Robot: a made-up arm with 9 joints.
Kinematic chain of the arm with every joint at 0, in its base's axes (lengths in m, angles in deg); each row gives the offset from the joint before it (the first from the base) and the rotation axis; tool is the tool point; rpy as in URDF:
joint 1: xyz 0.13 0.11 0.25 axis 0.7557 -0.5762 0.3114
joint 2: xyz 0.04 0 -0.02 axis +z
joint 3: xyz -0.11 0 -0.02 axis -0.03 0.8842 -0.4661
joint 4: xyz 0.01 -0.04 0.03 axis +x
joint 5: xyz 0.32 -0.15 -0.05 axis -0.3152 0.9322 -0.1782
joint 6: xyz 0.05 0.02 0 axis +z
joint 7: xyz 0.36 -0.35 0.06 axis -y
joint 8: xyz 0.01 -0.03 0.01 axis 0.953 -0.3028 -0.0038
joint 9: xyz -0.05 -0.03 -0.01 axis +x
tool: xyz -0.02 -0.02 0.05 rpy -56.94 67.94 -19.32
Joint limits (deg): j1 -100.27..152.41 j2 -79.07..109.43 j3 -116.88..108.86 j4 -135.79..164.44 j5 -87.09..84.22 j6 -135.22..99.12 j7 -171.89..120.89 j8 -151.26..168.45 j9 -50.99..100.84
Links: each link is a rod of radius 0.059 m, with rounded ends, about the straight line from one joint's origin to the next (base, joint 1, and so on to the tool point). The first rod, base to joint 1, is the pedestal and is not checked.
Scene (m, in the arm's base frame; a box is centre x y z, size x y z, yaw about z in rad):
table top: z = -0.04
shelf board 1: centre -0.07 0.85 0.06 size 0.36 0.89 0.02 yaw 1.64
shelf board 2: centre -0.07 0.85 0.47 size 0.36 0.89 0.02 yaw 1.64
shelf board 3: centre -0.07 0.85 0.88 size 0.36 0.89 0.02 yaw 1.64
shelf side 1: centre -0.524 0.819 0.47 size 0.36 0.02 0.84 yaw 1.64
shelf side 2: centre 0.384 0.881 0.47 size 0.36 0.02 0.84 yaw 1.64
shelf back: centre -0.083 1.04 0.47 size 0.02 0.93 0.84 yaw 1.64
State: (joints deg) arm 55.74 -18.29 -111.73 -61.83 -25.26 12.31 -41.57 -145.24 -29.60
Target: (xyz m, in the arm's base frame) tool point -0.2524 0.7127 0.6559
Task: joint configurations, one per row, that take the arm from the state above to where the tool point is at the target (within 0.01 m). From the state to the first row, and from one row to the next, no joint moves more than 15 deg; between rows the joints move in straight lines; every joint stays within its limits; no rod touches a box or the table.
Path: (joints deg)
1: 53.23 -21.71 -108.02 -66.46 -34.18 25.47 -41.43 -145.20 -28.30
2: 50.71 -25.13 -104.30 -71.09 -43.11 38.62 -41.29 -145.16 -27.01
3: 48.20 -28.56 -100.59 -75.72 -52.03 51.78 -41.15 -145.12 -25.71
4: 45.69 -31.98 -96.88 -80.36 -60.96 64.93 -41.01 -145.08 -24.42
5: 36.87 -37.57 -103.54 -80.58 -55.76 54.86 -41.61 -144.11 -25.28
6: 28.06 -43.16 -110.21 -80.81 -50.57 44.78 -42.21 -143.14 -26.13
7: 19.25 -48.75 -116.88 -81.04 -45.37 34.71 -42.81 -142.16 -26.99

